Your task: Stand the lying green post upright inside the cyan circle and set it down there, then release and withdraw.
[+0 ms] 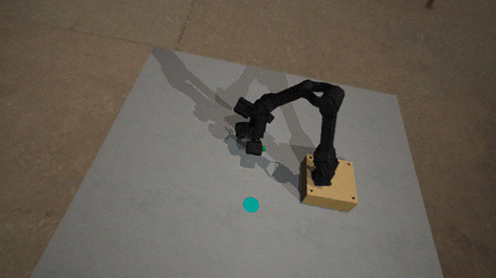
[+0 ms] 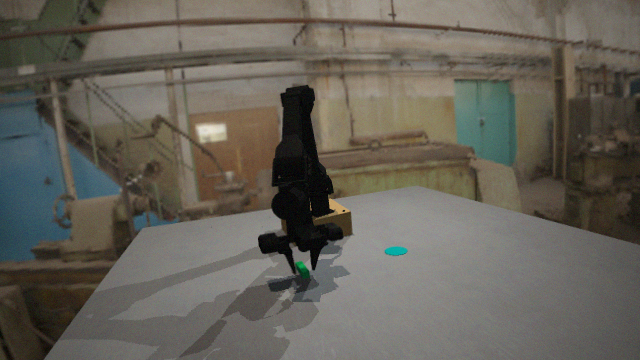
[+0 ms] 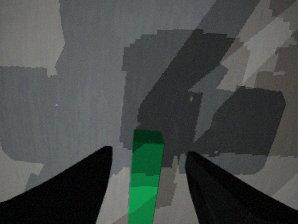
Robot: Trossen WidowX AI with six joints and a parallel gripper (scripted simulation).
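Now: the cyan circle 2 cm ahead of my gripper tip, 26 cm to the left of it and 1 cm below it. Also, from my gripper tip: green post: 2 cm behind, 1 cm to the left.
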